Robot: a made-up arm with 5 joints.
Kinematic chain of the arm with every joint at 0, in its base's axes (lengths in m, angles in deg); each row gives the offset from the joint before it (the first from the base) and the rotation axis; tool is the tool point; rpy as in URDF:
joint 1: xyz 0.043 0 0.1 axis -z
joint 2: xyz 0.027 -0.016 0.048 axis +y
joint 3: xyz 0.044 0 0.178 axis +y
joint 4: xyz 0.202 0 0.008 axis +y
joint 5: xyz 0.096 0.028 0 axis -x
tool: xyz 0 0 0 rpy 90 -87.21 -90
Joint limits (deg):
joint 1: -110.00..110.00
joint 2: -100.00..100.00
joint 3: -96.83..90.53
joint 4: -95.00..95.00
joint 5: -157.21..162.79
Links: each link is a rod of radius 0.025 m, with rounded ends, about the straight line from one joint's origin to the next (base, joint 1, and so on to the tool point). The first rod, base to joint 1, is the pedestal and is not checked.
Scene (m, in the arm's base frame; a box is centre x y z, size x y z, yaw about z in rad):
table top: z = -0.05
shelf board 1: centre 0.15 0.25 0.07 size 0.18 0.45 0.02 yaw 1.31
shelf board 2: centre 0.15 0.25 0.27 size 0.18 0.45 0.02 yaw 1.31
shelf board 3: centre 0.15 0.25 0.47 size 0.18 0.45 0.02 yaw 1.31
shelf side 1: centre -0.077 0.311 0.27 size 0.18 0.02 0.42 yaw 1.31
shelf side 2: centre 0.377 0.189 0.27 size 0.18 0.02 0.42 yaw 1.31
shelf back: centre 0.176 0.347 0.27 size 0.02 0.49 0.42 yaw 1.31
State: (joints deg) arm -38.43 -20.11 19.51 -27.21 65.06
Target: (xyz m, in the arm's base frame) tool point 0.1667 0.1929 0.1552
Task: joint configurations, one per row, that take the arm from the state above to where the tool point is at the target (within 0.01 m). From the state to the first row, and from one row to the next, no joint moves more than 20 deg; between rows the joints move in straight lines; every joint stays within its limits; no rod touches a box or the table.
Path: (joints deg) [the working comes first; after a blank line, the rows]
Joints at the target: -54.33 -26.38 68.36 -15.60 65.06
Straight joint move there: touches shelf board 2.

1: -25.22 -35.77 31.55 -27.65 65.06
2: -12.00 -51.43 43.59 -28.09 65.06
3: -16.18 -55.06 49.74 -10.32 65.06
4: -20.37 -58.68 55.88 7.46 65.06
5: -24.55 -62.31 62.03 25.23 65.06
6: -28.74 -65.94 68.18 43.01 65.06
7: -32.92 -69.57 74.33 60.78 65.06
8: -38.27 -58.78 72.84 41.69 65.06
9: -43.62 -47.98 71.35 22.59 65.06
10: -48.98 -37.18 69.85 3.49 65.06
11: -54.33 -26.38 68.36 -15.60 65.06

